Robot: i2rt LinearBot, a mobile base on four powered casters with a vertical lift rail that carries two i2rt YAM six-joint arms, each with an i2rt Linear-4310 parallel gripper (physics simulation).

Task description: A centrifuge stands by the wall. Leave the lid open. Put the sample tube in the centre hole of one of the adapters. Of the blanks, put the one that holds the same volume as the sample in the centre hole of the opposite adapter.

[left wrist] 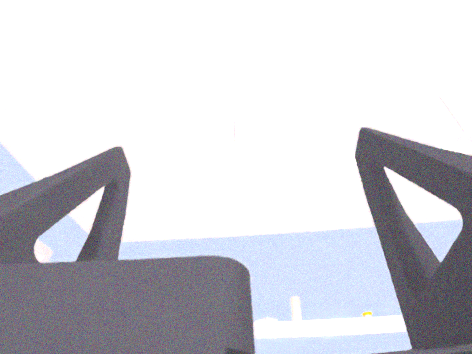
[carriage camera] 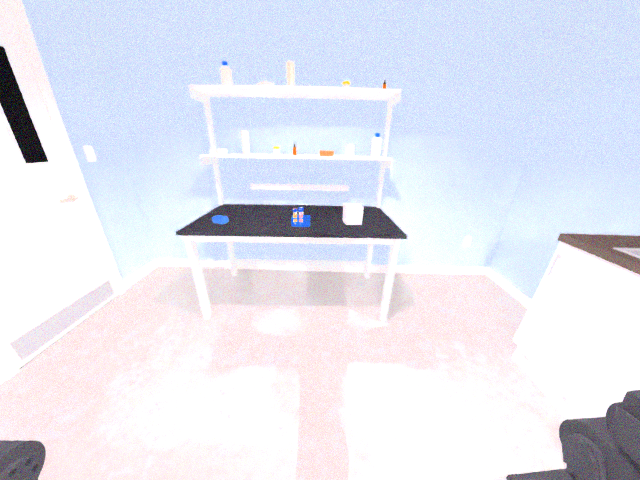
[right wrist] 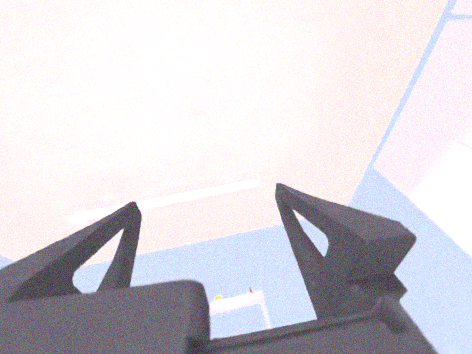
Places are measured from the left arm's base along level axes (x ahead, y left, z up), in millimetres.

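Where they show: left gripper, fingertip midpoint: (left wrist: 240,149); right gripper, fingertip midpoint: (right wrist: 208,198).
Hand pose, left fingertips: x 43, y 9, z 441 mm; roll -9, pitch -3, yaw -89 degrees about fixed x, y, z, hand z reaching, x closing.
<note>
Things, the pixels of their centre, and the offset from my left fingertips. Level surfaces: height alone.
- small blue rack at the middle of its body: (carriage camera: 301,220) 1394 mm ahead, 288 mm right, 516 mm down
- black table at its surface level: 546 mm down
- blue round dish at the middle of its body: (carriage camera: 220,219) 1443 mm ahead, 306 mm left, 526 mm down
- white box at the middle of its body: (carriage camera: 352,213) 1457 mm ahead, 671 mm right, 481 mm down
In the carriage camera view, a small blue rack (carriage camera: 306,222) stands near the middle of the black table top. At least two upright tubes (carriage camera: 298,215) with blue caps and coloured contents stand in it; they are too small to tell their volumes or which is the sample. The centrifuge does not show in the carriage camera view. My left gripper (left wrist: 240,149) is open, with nothing between its fingers. My right gripper (right wrist: 208,199) is open too, with nothing between its fingers. Both are far from the table.
The black table (carriage camera: 258,227) carries a blue round dish (carriage camera: 220,219) at the left and a white box (carriage camera: 353,213) at the right. Shelves (carriage camera: 294,91) with bottles rise behind it. A door (carriage camera: 46,206) is at the left, a white cabinet (carriage camera: 578,310) with a brown top at the right.
</note>
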